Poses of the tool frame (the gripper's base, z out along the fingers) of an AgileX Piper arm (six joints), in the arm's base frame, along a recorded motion.
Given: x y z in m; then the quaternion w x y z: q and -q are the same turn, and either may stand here.
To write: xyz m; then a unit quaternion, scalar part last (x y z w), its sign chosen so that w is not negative. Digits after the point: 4 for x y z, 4 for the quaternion.
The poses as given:
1: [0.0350 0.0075 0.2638 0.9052 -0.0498 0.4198 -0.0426]
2: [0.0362 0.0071 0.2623 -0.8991 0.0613 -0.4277 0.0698]
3: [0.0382 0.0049 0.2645 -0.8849 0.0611 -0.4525 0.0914]
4: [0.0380 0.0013 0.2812 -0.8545 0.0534 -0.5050 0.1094]
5: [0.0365 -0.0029 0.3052 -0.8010 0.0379 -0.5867 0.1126]
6: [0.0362 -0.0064 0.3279 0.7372 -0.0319 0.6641 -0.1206]
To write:
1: [0.0350 0.0075 0.2638 -0.0498 0.4198 -0.0426 0.9052]
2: [0.0362 0.0071 0.2623 -0.0613 0.4277 -0.0698 0.8991]
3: [0.0382 0.0049 0.2645 -0.0611 0.4525 -0.0914 0.8849]
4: [0.0380 0.0013 0.2812 -0.0534 0.5050 -0.1094 0.8545]
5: [0.0365 -0.0029 0.3052 -0.0379 0.5867 -0.1126 0.8010]
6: [0.0362 -0.0064 0.3279 -0.0319 0.6641 -0.1206 0.7372]
